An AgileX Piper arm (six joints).
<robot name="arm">
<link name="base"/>
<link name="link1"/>
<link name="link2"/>
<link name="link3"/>
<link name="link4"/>
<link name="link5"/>
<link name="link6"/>
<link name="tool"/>
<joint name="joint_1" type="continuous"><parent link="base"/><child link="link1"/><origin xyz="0 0 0.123" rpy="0 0 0"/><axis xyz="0 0 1"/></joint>
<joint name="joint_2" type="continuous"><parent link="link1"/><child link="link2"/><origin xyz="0 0 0" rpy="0 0 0"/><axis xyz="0 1 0"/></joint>
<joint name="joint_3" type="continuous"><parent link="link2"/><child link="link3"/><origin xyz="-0.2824 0 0.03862" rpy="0 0 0"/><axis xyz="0 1 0"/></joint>
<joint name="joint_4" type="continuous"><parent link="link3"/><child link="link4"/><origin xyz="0.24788 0 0.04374" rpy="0 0 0"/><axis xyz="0.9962 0 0.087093"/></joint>
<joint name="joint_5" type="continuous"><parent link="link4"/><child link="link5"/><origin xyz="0 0 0" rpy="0 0 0"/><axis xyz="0 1 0"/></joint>
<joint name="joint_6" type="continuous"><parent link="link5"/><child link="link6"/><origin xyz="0.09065 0 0.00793" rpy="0 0 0"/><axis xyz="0.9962 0 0.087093"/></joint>
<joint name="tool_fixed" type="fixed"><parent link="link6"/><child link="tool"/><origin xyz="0 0 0" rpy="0 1.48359 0"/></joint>
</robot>
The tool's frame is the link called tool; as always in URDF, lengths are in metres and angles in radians. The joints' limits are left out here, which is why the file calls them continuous.
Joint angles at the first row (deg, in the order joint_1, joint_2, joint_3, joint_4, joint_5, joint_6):
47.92, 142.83, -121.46, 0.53, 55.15, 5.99
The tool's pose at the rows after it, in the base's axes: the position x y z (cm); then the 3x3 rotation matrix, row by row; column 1 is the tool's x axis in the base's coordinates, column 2 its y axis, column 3 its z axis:
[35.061 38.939 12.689], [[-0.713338 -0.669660 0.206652], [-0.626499 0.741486 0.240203], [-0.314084 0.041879 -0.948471]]
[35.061 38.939 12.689], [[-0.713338 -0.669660 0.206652], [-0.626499 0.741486 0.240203], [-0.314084 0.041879 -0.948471]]
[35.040 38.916 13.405], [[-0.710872 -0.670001 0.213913], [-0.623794 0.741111 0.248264], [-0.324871 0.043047 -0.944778]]
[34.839 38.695 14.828], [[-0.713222 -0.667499 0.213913], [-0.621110 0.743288 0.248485], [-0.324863 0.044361 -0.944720]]
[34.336 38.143 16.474], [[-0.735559 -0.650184 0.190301], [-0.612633 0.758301 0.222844], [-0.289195 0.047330 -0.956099]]
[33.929 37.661 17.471], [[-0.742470 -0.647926 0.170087], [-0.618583 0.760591 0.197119], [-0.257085 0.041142 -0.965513]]
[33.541 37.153 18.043], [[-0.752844 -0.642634 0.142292], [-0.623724 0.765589 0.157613], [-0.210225 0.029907 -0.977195]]
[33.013 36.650 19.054], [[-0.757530 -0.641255 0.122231], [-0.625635 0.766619 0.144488], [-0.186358 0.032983 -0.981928]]
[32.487 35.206 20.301], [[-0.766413 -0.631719 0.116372], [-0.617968 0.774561 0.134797], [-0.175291 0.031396 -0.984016]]
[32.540 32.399 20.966], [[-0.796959 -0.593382 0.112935], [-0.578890 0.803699 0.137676], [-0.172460 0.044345 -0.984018]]
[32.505 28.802 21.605], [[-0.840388 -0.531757 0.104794], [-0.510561 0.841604 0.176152], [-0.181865 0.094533 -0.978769]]
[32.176 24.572 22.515], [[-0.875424 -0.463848 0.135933], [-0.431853 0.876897 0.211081], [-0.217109 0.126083 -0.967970]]
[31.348 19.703 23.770], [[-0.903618 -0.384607 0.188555], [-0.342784 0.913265 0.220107], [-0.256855 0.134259 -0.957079]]
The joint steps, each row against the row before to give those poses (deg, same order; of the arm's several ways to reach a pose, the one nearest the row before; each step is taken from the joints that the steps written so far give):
0.00, 0.01, 0.00, 0.00, 0.00, 0.00
0.00, 0.00, 0.00, 0.00, 0.00, 0.00
0.00, -0.80, 0.01, 0.00, 0.13, 0.00
0.00, -1.65, -0.01, 0.00, 1.65, 0.22
0.00, -2.05, 0.00, 0.00, 4.15, 1.32
0.00, -1.38, 0.20, -0.16, 3.13, 0.16
0.00, -0.81, 0.00, -0.37, 3.63, 0.41
0.00, -1.81, 1.05, 0.37, 2.12, 0.00
-0.69, -4.07, 4.72, 0.00, 0.00, 0.00
-2.56, -5.29, 8.06, 0.78, -2.71, 0.00
-3.91, -6.32, 9.58, 3.03, -4.23, -0.66
-4.55, -7.33, 10.03, 1.91, -5.00, -0.92
-5.36, -8.18, 9.51, 0.43, -3.70, -0.56

